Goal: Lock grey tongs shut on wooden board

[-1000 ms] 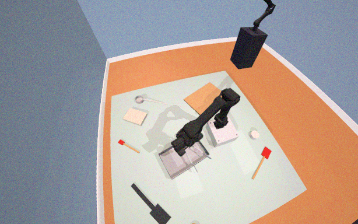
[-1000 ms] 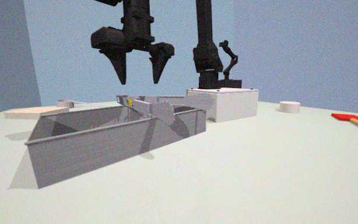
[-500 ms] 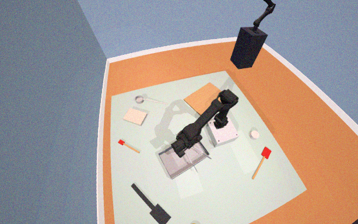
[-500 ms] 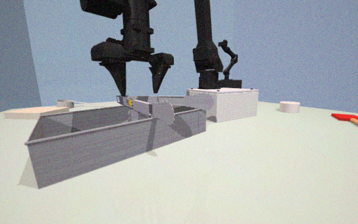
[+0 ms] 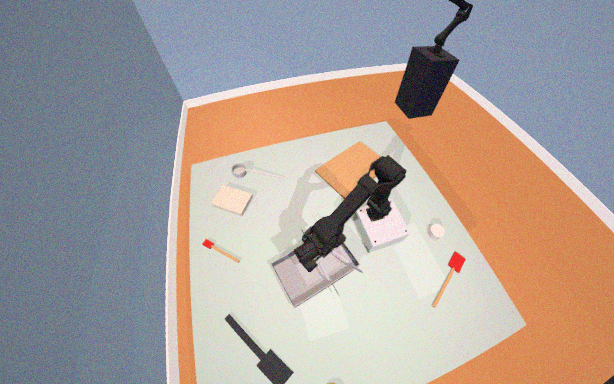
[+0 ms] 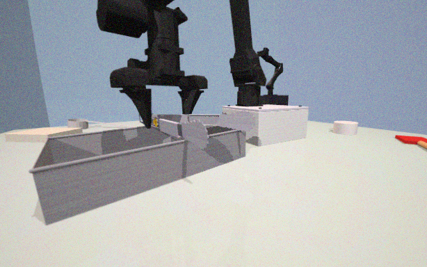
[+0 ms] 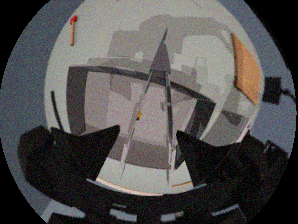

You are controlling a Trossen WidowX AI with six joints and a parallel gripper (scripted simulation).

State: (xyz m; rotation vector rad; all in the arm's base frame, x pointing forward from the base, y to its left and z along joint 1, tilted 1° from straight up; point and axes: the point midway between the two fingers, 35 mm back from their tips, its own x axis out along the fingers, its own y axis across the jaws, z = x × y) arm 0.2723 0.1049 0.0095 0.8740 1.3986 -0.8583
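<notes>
Now: gripper tip 4 cm short of the grey roasting tin, 3 cm to the right of it and 4 cm above it. From my gripper tip the other things lie so: wooden board 32 cm behind, 43 cm to the right, 6 cm below; then black spatula 32 cm ahead, 28 cm to the left, 6 cm below; then pale board 36 cm ahead, 40 cm to the right, 5 cm below.
</notes>
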